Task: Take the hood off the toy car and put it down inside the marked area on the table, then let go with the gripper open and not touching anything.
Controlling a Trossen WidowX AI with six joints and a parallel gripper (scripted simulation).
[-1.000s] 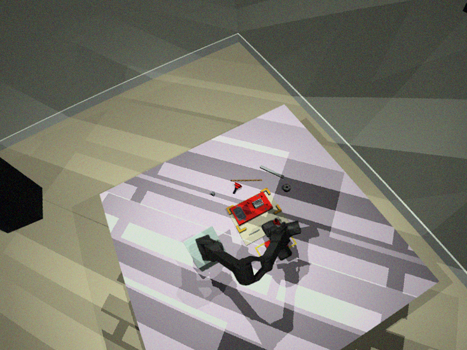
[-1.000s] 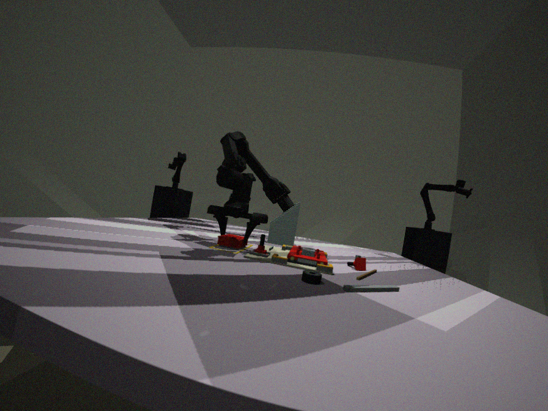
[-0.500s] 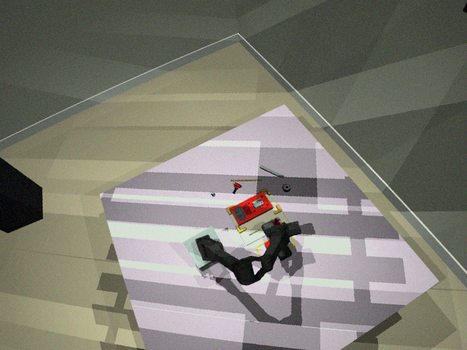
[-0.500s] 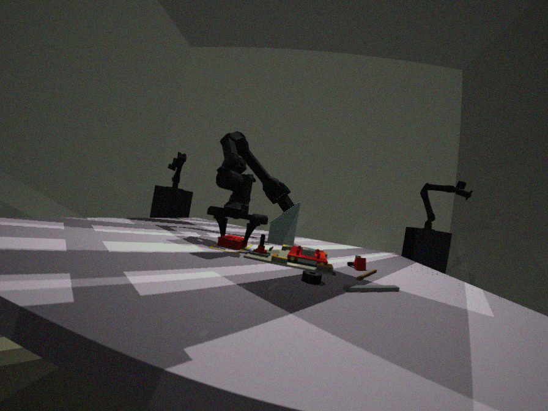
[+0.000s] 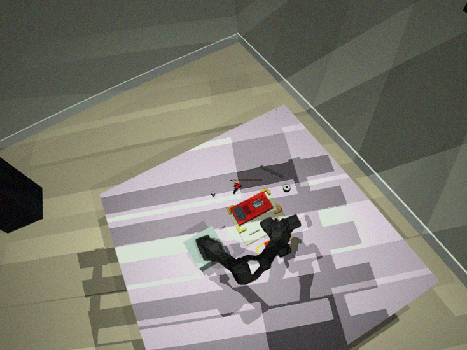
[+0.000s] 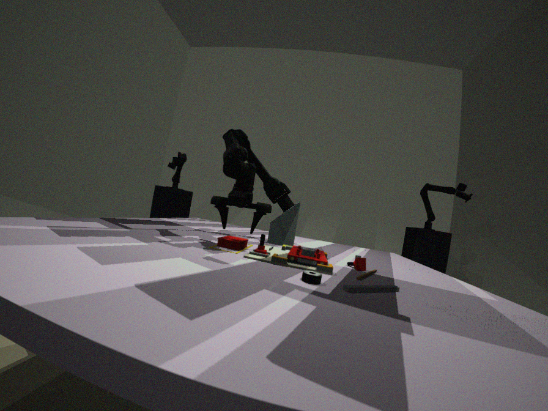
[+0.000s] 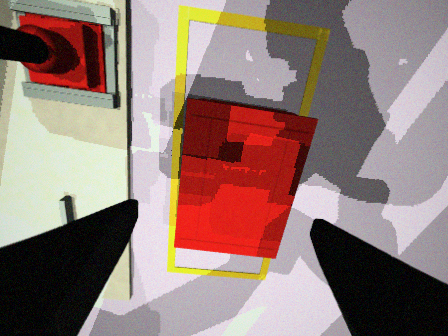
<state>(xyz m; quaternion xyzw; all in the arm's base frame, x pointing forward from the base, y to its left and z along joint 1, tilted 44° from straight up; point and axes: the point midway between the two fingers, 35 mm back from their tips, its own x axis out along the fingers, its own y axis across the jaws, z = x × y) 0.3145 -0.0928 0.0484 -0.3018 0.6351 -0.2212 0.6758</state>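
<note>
My gripper tip is now 1 cm to the left of the red hood and 3 cm above it. Also, from my gripper tip: black wheel: 20 cm ahead, 26 cm to the left, 4 cm below; then cream base plate: 1 cm behind, 19 cm to the left, 4 cm below; then grey bar: 17 cm ahead, 39 cm to the left, 4 cm below.
</note>
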